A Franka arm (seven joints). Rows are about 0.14 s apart.
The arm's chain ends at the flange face. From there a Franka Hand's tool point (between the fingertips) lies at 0.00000 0.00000 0.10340 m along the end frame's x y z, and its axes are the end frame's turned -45 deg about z.
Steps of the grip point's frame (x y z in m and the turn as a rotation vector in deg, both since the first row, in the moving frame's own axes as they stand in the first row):
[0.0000 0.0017 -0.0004 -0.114 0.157 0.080]
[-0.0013 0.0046 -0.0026 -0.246 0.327 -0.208]
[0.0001 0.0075 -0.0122 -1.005 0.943 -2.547]
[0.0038 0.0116 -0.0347 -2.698 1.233 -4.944]
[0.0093 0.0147 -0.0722 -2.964 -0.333 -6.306]
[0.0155 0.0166 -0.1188 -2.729 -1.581 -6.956]
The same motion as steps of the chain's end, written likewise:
[0.0009 0.0013 -0.0004 0.030 0.192 0.080]
[0.0016 0.0043 -0.0026 0.057 0.405 -0.208]
[0.0029 0.0052 -0.0122 -0.044 1.377 -2.547]
[0.0058 0.0039 -0.0346 -1.036 2.780 -4.944]
[0.0134 -0.0002 -0.0721 -2.331 1.860 -6.306]
[0.0209 -0.0046 -0.1186 -3.048 0.812 -6.956]

